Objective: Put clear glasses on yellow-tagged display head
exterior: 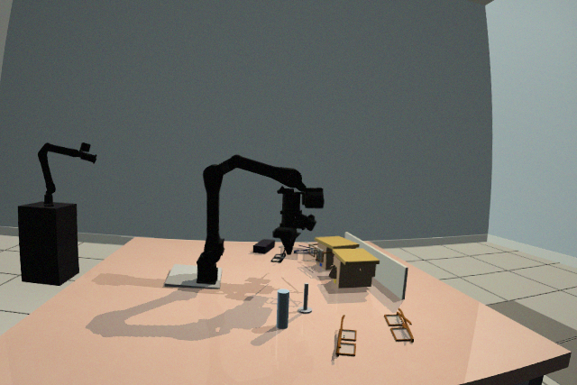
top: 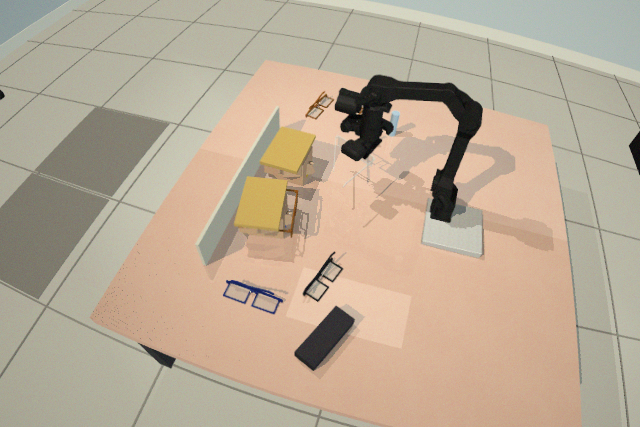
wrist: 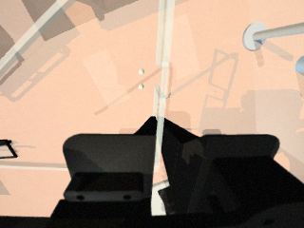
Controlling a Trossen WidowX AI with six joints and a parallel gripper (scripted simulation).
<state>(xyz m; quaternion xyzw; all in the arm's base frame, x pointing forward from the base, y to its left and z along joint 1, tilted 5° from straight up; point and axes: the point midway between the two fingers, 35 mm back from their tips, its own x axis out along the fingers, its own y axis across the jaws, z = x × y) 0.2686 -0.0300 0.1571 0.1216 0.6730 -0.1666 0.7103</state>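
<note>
My gripper tip is 19 cm to the left of the round foot, 10 cm above it and 2 cm short of it. Round my gripper tip: display head: 24 cm to the left, 21 cm ahead, 6 cm below; then black box: 53 cm to the left, 10 cm below, 4 cm behind; then grey panel: 34 cm ahead, 14 cm to the left, 6 cm below.
</note>
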